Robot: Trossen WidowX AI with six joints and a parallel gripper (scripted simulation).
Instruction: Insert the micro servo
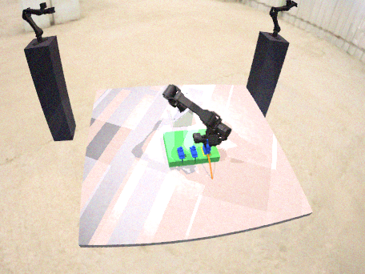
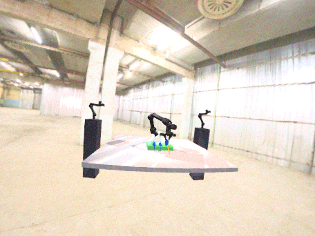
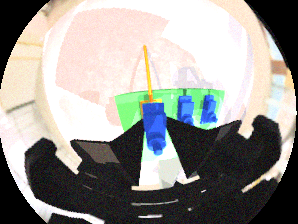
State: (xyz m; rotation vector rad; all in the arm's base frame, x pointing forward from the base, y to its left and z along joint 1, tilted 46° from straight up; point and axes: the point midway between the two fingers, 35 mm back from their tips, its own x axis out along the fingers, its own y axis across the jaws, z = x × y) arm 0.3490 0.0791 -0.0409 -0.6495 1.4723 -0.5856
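Right now my gripper tip is 12 cm past the green deck, 8 cm to the left of it and 7 cm above it.
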